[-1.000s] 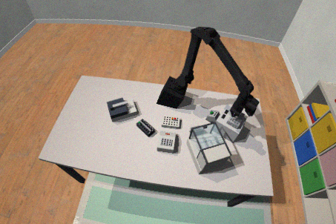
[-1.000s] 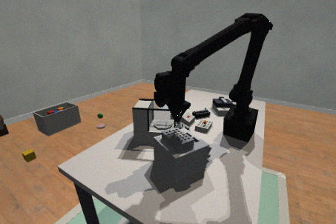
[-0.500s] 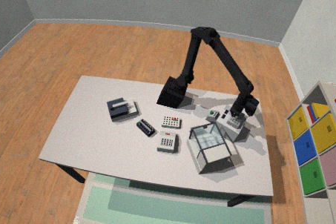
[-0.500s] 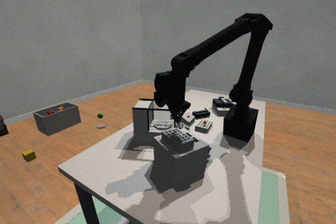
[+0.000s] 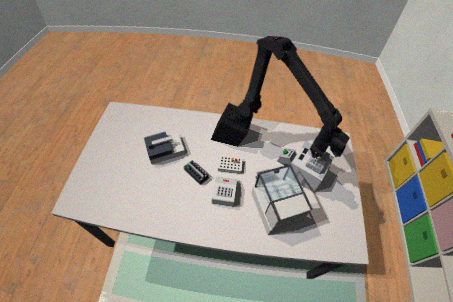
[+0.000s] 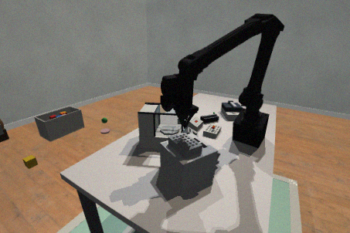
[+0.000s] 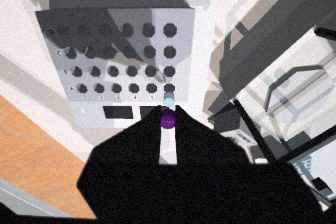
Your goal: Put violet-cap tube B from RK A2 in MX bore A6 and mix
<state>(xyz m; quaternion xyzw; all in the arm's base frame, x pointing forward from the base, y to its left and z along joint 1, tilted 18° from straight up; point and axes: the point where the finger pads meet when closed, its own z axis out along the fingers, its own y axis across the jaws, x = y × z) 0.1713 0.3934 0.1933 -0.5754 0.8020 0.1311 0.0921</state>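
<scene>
Right now my hand is 20 mm above the tube B. The rest, counted from my hand: mixer block (30 mm behind, 40 mm to the left, 70 mm below); then green start key (90 mm behind, 130 mm to the right, 150 mm below); then print key (70 mm ahead, 220 mm to the right, 150 mm below).
</scene>
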